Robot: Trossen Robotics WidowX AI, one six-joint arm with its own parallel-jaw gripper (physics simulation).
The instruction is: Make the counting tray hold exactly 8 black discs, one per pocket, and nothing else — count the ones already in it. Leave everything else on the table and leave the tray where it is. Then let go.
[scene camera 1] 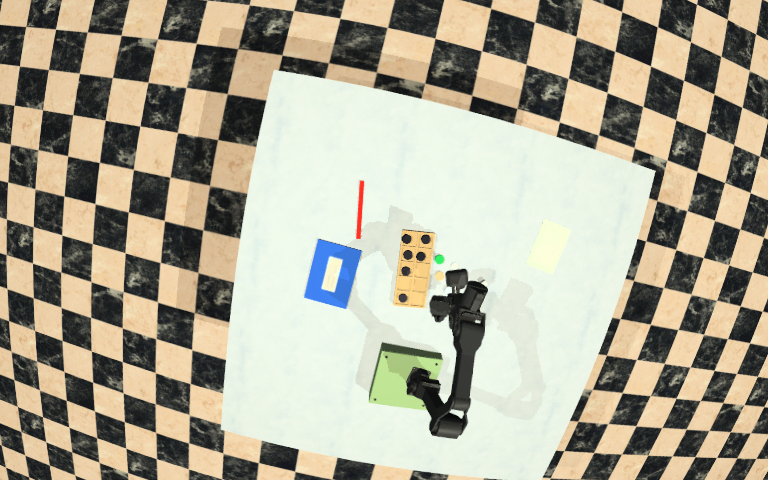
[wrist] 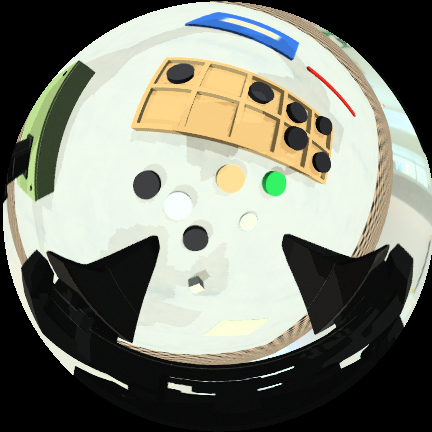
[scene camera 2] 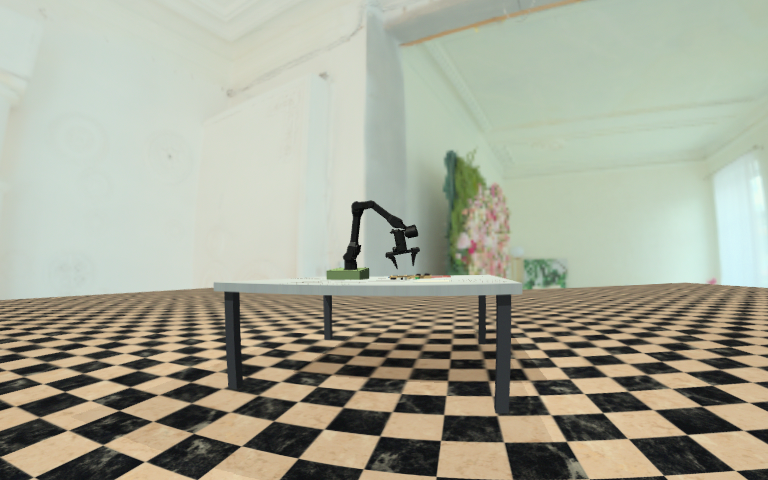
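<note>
The tan counting tray has two rows of pockets. In the wrist view, the far row has black discs in every pocket except the second from the left. The near row has discs in its two rightmost pockets; its other pockets are empty. Two loose black discs lie on the table: one near the tray's left end, another farther from the tray, seen between the fingertips. Both are hidden under the arm in scene camera 1. My gripper is wide open and empty, above the table beside the tray.
Loose discs are white, tan, green and small cream. A small cube, pale card, blue frame, red strip and green base also show.
</note>
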